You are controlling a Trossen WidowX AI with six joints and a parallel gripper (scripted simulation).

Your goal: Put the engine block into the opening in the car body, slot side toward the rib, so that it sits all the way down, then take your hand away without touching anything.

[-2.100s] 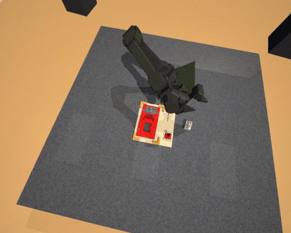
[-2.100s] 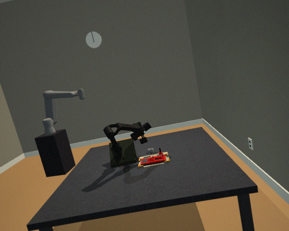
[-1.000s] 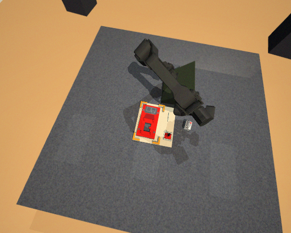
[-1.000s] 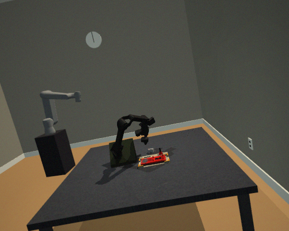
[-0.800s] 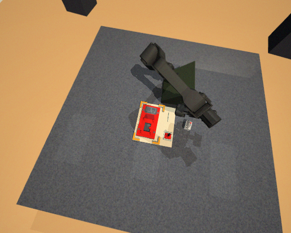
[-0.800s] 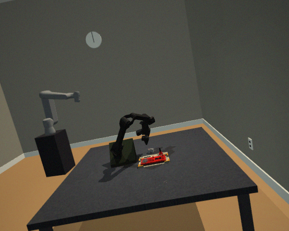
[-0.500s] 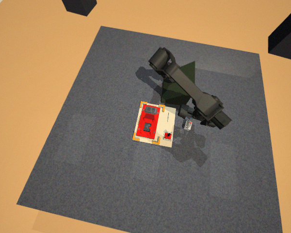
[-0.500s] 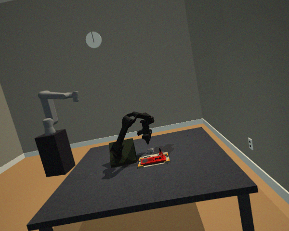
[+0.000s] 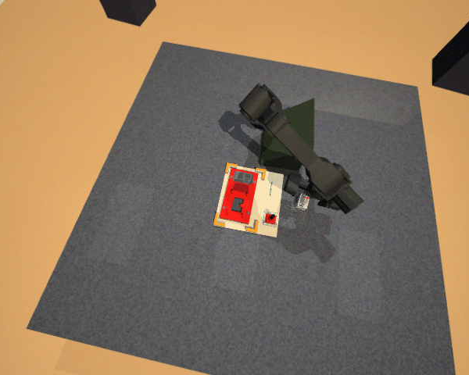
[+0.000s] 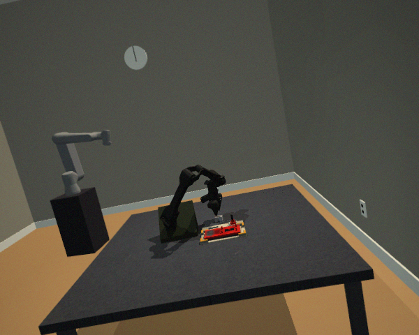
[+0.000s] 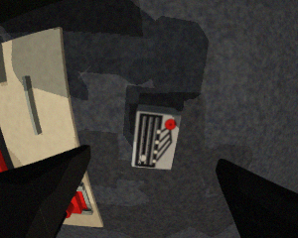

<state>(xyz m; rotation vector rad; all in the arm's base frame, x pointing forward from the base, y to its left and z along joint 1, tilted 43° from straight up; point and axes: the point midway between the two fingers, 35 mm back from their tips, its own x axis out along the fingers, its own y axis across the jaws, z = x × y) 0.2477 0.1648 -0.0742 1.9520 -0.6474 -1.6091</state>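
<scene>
The engine block lies 40 mm below my gripper tip.
</scene>
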